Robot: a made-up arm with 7 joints. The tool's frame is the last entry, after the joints.
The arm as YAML. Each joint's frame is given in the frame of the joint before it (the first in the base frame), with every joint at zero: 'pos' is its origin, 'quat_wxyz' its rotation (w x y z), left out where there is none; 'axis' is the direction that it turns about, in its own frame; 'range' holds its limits. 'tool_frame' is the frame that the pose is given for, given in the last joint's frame.
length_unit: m
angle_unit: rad
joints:
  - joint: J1
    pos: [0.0, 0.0, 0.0]
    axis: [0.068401, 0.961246, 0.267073]
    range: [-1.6, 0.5]
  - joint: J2
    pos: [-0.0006, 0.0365, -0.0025]
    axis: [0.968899, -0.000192, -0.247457]
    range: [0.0, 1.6]
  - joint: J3
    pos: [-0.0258, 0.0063, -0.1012]
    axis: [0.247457, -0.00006, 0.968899]
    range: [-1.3, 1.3]
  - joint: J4
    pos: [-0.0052, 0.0, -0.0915]
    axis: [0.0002, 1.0, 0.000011]
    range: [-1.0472, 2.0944]
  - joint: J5
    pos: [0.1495, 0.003, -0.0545]
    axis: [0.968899, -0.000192, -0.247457]
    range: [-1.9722, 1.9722]
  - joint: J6
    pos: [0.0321, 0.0, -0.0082]
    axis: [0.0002, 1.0, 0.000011]
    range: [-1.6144, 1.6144]
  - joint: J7
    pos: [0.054, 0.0, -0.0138]
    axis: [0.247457, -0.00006, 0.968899]
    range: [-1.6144, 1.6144]
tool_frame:
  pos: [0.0, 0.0, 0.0]
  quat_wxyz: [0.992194, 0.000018, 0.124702, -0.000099]
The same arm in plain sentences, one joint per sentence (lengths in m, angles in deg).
The arm has seven revolute joints in a row. What follows holds with every joint at zero, and every direction is one of the base frame's.
The first joint is mounted at the same point as the base frame's origin and turns about the direction (0.068403, 0.961235, 0.26711), from -91.67 to 28.65 deg.
The second joint is mounted 0.0006 m along -x and 0.0365 m along +y and 0.0025 m along -z from the first joint and turns about the direction (0.968889, -0.0002, -0.247497), from 0 to 91.67 deg.
The third joint is mounted 0.0258 m along -x and 0.0063 m along +y and 0.1012 m along -z from the second joint and turns about the direction (0.247497, -0.0001, 0.968889), from -74.48 to 74.48 deg.
The fourth joint is mounted 0.0052 m along -x and 0.0915 m along -z from the third joint and turns about the direction (0.0002, 1, 0), from -60 to 120 deg.
The fifth joint is mounted 0.1495 m along +x and 0.003 m along +y and 0.0545 m along -z from the fourth joint and turns about the direction (0.968889, -0.0002, -0.247497), from -113 to 113 deg.
The sixth joint is mounted 0.0321 m along +x and 0.0082 m along -z from the fifth joint and turns about the direction (0.0002, 1, 0), from -92.5 to 92.5 deg.
The seventh joint is mounted 0.054 m along +x and 0.0138 m along -z from the sixth joint and turns about the direction (0.247497, -0.0001, 0.968889), from -92.5 to 92.5 deg.
The tool frame, which is the frame that the pose is given for, is mounted at the same point as the seventh joint; its axes are the base frame's turned by roll 0, pitch 14.33 and yaw -0.01 deg (as in URDF: about the fixed x, then y, then z).

